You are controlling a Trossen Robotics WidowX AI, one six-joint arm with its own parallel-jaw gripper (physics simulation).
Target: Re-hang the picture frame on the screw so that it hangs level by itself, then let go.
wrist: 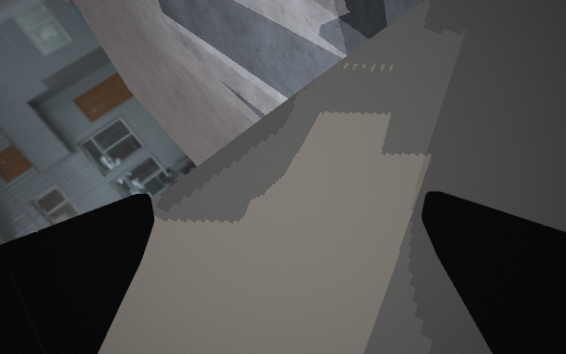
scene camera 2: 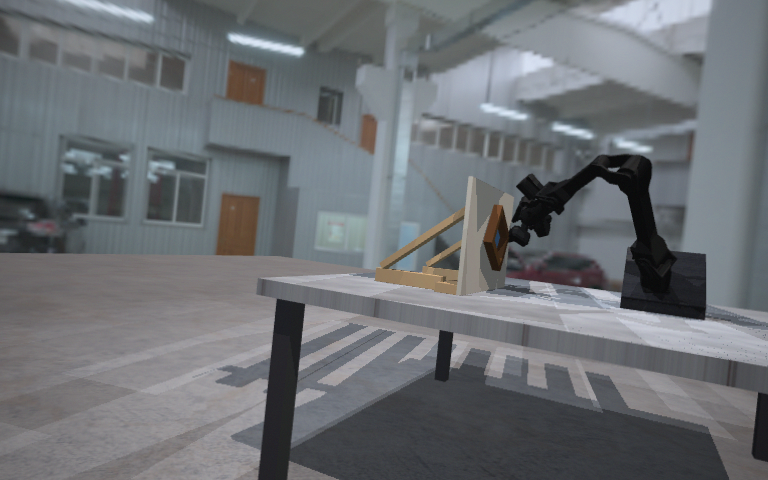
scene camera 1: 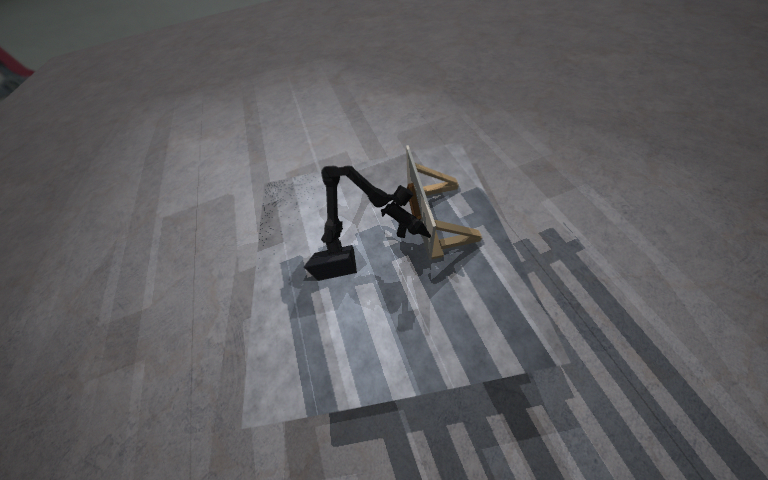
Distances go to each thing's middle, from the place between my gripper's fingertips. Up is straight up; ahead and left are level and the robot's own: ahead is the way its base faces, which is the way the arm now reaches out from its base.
Scene:
My hand is 30 mm short of the pale upright board (scene camera 2: 475,275), 200 mm to the right of it and 30 mm above it. From my hand the other things lie so: wooden stand (scene camera 2: 441,280) (170 mm ahead, 180 mm to the left, 70 mm below).

